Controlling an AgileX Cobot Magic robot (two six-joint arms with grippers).
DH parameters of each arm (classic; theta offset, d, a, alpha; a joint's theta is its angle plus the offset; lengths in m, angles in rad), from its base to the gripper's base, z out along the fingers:
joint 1: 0 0.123 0 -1.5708
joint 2: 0.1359 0 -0.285 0
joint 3: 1.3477 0 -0.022 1.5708
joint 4: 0 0.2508 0 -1.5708
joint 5: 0 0 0.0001 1.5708
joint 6: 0 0.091 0 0
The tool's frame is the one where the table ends.
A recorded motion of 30 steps. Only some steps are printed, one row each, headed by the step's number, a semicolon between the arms.
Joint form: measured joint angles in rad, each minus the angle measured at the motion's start. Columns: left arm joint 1, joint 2, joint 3, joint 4, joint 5, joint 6; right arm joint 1, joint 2, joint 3, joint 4, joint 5, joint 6.
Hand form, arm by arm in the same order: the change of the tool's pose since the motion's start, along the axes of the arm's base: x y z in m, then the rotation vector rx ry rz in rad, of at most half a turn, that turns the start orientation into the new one. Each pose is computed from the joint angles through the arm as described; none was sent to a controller.
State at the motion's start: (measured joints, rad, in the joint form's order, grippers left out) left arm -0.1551 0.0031 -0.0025 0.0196 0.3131 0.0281; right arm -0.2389 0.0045 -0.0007 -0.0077 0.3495 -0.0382
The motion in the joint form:
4: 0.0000 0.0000 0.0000 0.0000 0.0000 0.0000; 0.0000 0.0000 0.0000 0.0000 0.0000 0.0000
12: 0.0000 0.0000 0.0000 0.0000 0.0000 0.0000; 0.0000 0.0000 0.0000 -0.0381 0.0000 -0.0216
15: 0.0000 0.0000 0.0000 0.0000 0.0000 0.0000; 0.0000 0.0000 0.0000 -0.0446 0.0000 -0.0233
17: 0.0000 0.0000 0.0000 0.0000 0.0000 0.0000; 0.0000 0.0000 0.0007 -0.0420 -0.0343 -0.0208
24: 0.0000 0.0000 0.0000 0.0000 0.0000 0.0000; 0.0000 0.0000 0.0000 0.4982 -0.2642 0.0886
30: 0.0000 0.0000 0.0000 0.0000 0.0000 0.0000; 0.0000 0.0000 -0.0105 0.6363 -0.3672 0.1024
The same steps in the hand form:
4: 0.0000 0.0000 0.0000 0.0000 0.0000 0.0000; 0.0000 0.0000 0.0000 0.0000 0.0000 0.0000
12: 0.0000 0.0000 0.0000 0.0000 0.0000 0.0000; -0.0003 -0.0012 0.0000 -0.0571 0.0141 0.0025
15: 0.0000 0.0000 0.0000 0.0000 0.0000 0.0000; -0.0003 -0.0014 0.0000 -0.0650 0.0161 0.0024
17: 0.0000 0.0000 0.0000 0.0000 0.0000 0.0000; 0.0005 -0.0013 0.0028 -0.0682 -0.0178 0.0026
24: 0.0000 0.0000 0.0000 0.0000 0.0000 0.0000; 0.0040 0.0031 0.0247 0.5098 -0.3870 -0.0341
30: 0.0000 0.0000 0.0000 0.0000 0.0000 0.0000; 0.0020 -0.0012 0.0364 0.6329 -0.5266 -0.0660

